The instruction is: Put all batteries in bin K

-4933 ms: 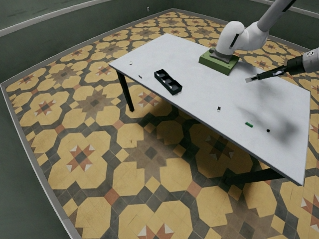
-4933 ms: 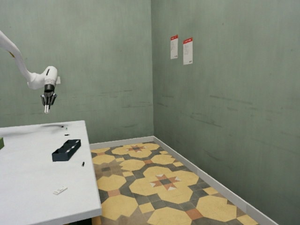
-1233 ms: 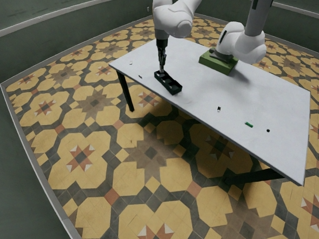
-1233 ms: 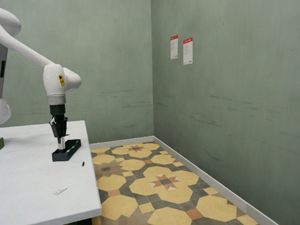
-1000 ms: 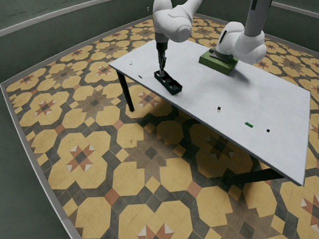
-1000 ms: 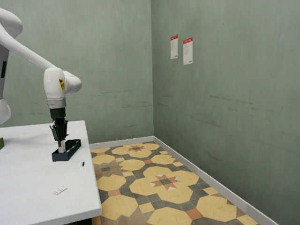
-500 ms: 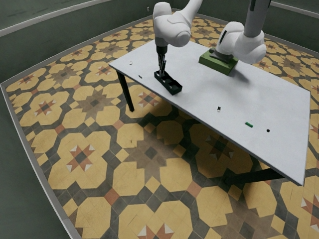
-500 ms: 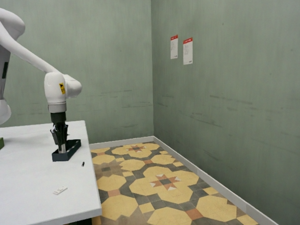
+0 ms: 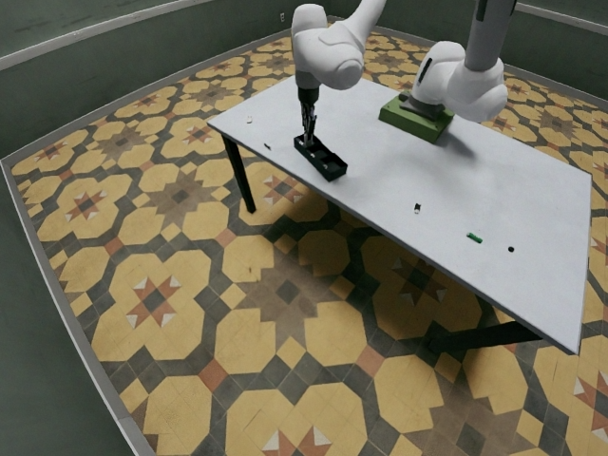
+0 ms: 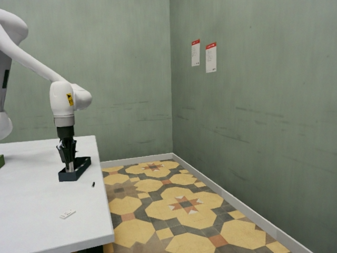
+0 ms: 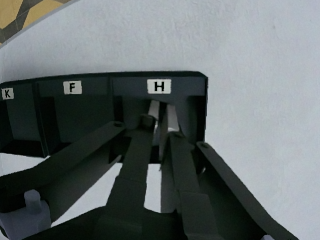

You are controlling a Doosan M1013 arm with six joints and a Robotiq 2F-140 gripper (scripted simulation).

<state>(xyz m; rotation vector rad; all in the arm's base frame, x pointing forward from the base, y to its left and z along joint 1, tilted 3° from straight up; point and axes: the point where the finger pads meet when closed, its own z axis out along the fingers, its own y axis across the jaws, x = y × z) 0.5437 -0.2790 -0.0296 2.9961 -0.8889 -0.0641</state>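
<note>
Now: hand 3 cm short of the black bin tray, 8 cm to the right of it and 3 cm above it. Round my hand: white flat piece 36 cm to the right, 4 cm below; green piece 71 cm to the left, 4 cm below.
</note>
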